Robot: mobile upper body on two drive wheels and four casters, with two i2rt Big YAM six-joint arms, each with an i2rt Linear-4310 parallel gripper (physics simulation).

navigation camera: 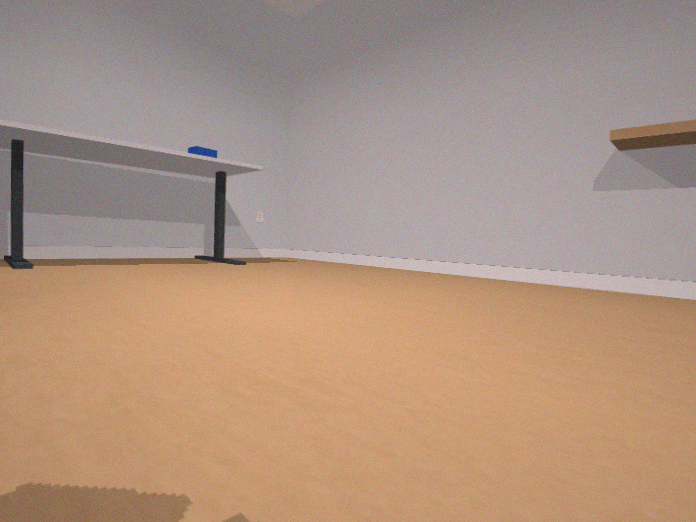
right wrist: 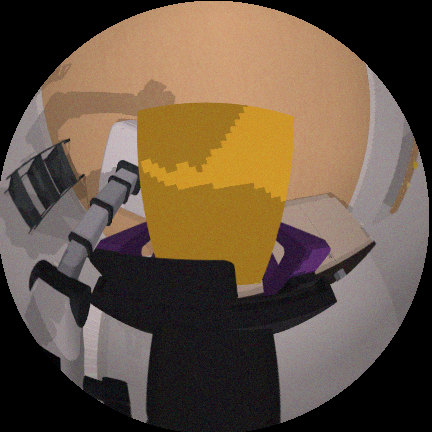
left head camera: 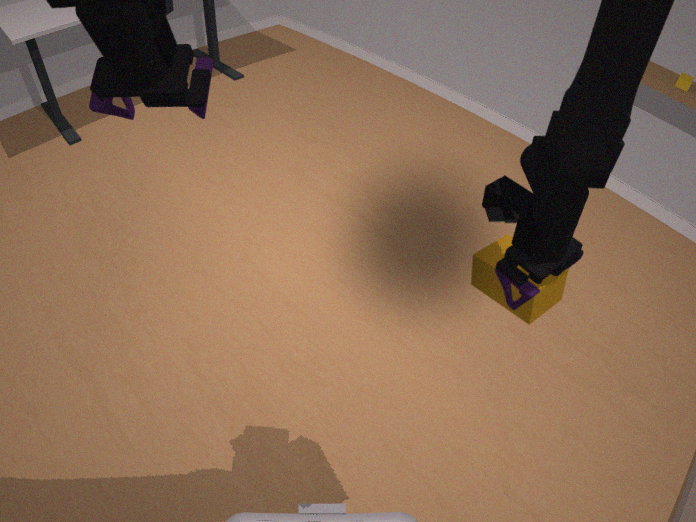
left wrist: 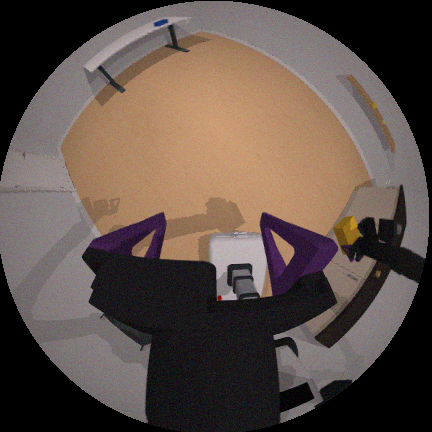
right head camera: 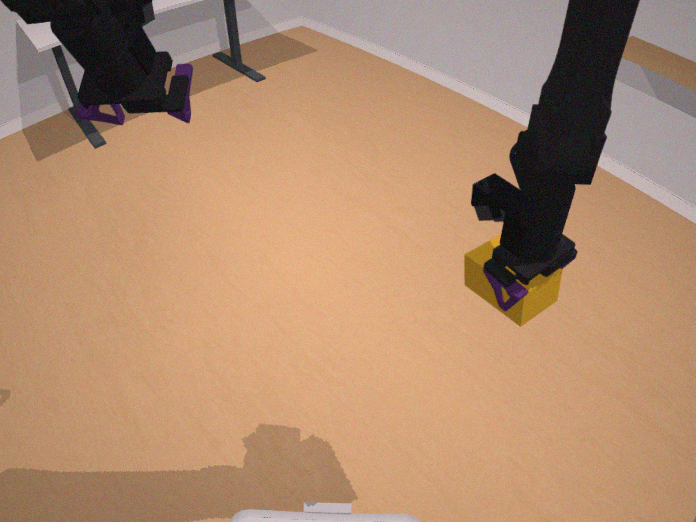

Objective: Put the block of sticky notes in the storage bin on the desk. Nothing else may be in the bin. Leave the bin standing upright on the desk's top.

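Note:
My right gripper is shut on a yellow block, apparently the sticky notes, held in the air above the floor. The block hides part of the fingers. My left gripper is open and empty, high over the floor. The white desk stands across the room at the upper left. A small blue object, possibly the bin, is on its top near one end; its inside is not visible.
A wooden wall shelf is at the right, with small yellow items on it. A beige-topped cabinet stands at the right in the left wrist view. A dark cart shows at the left in the right wrist view.

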